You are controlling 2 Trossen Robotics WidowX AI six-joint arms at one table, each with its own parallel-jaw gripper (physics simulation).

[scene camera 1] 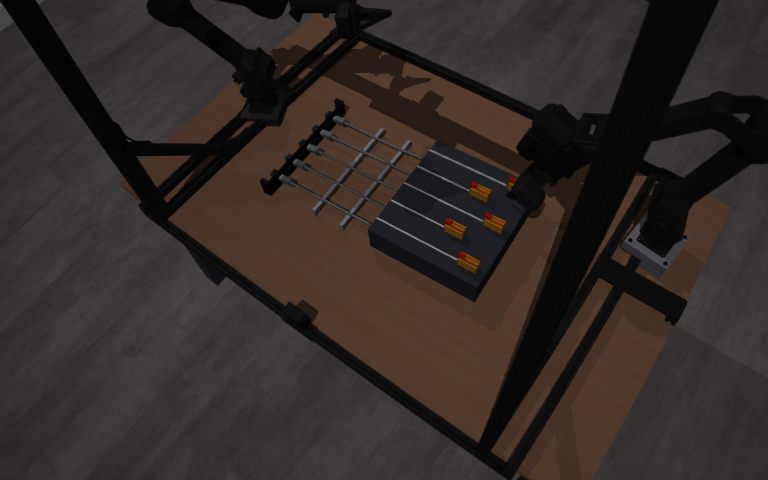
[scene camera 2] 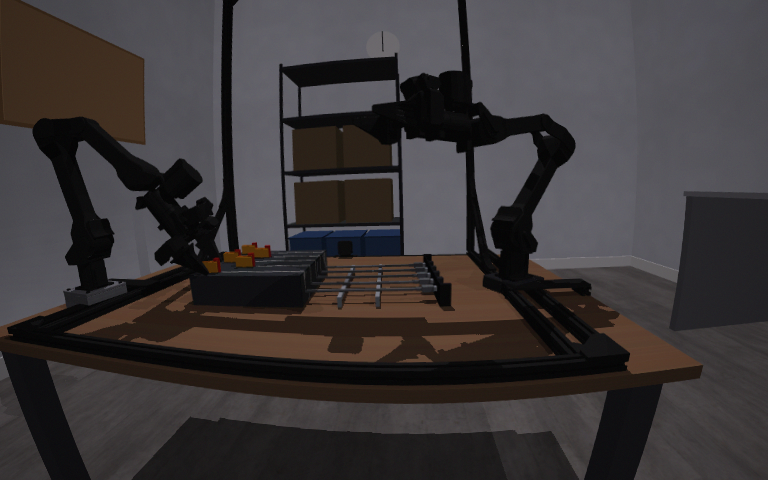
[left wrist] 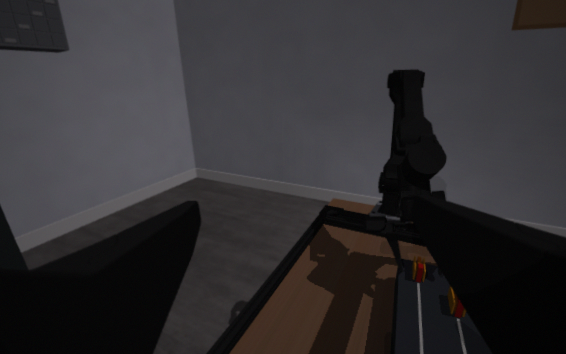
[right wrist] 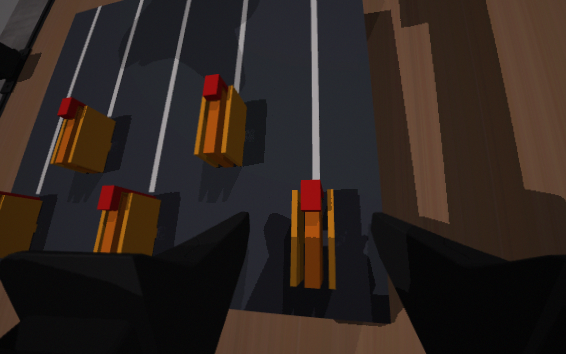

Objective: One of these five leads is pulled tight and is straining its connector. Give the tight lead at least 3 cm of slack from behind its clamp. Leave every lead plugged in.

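Where they show: left gripper, between the fingertips: (scene camera 2: 361, 115) (left wrist: 306, 208); right gripper, between the fingertips: (scene camera 2: 214, 268) (left wrist: 420, 273) (right wrist: 310, 221); left arm's base, origin of its link: (scene camera 1: 263, 103) (scene camera 2: 513, 276); right arm's base, origin of its link: (scene camera 1: 657, 238) (scene camera 2: 95, 286) (left wrist: 391, 210).
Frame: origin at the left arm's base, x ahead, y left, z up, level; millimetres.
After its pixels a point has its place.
Five grey leads (scene camera 1: 411, 188) @(x 407, y -258, z 39 mm) run from a black connector strip (scene camera 1: 296, 153) @(x 129, y -165, z 14 mm) (scene camera 2: 436, 278) @(x 187, y -41, z 15 mm) across two grey clamp bars (scene camera 1: 349, 171) @(x 255, y -189, z -9 mm) (scene camera 2: 378, 290) @(x 298, y -84, z -4 mm) onto a dark block (scene camera 1: 430, 259) @(x 465, y -425, z 40 mm) (scene camera 2: 249, 288) @(x 548, y -167, z 12 mm). Each lead ends in a red tip at an orange clamp (scene camera 1: 480, 192) @(x 552, y -270, z 62 mm). My right gripper (scene camera 1: 525, 192) @(x 621, y -240, z 47 mm) (scene camera 2: 192, 259) (right wrist: 310, 221) @(x 621, y -240, z 47 mm) is open. Its fingers stand on either side of the farthest orange clamp (scene camera 1: 512, 183) @(x 616, y -239, z 59 mm) (right wrist: 312, 246) @(x 633, y -242, z 63 mm), at the block's edge, not touching it. That clamp's red tip (right wrist: 311, 194) @(x 615, y -234, z 69 mm) joins its lead (right wrist: 315, 105) @(x 560, y -208, z 39 mm). My left gripper (scene camera 2: 380, 125) is open and empty, high above the table.
A black frame rail (scene camera 1: 449, 76) @(x 457, y 142, z -11 mm) runs round the wooden table (scene camera 1: 373, 324) @(x 365, y -546, z -27 mm), and a thick black post (scene camera 1: 573, 248) @(x 590, y -768, z 692 mm) stands beside the right arm. In scene camera 2, a shelf rack (scene camera 2: 282, 167) with cardboard boxes and blue bins stands behind the table.
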